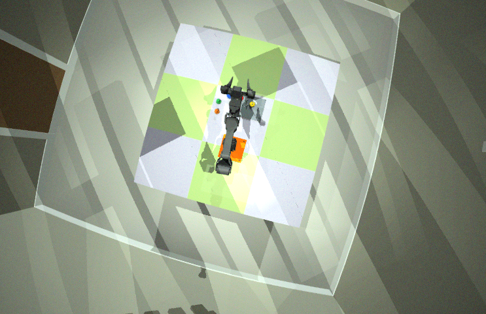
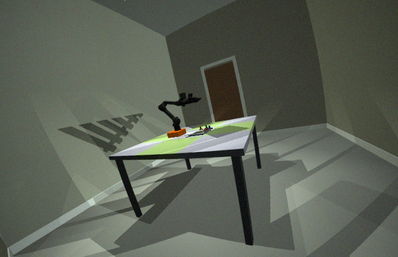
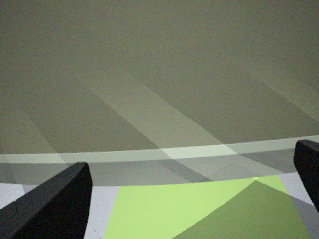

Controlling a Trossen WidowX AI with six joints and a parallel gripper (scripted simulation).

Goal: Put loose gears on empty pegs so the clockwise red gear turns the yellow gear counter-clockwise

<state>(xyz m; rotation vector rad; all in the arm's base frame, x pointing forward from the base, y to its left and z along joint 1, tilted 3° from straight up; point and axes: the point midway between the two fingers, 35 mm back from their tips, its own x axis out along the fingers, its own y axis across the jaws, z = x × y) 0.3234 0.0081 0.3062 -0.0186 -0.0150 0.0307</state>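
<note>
The green gear is 60 mm behind my gripper tip, 160 mm to the left of it and 340 mm below it. Also, from my gripper tip: red gear (10 mm behind, 10 mm to the left, 340 mm below); white arrow mark (10 mm behind, 110 mm to the right, 350 mm below); blue gear (10 mm ahead, 80 mm to the left, 340 mm below).
</note>
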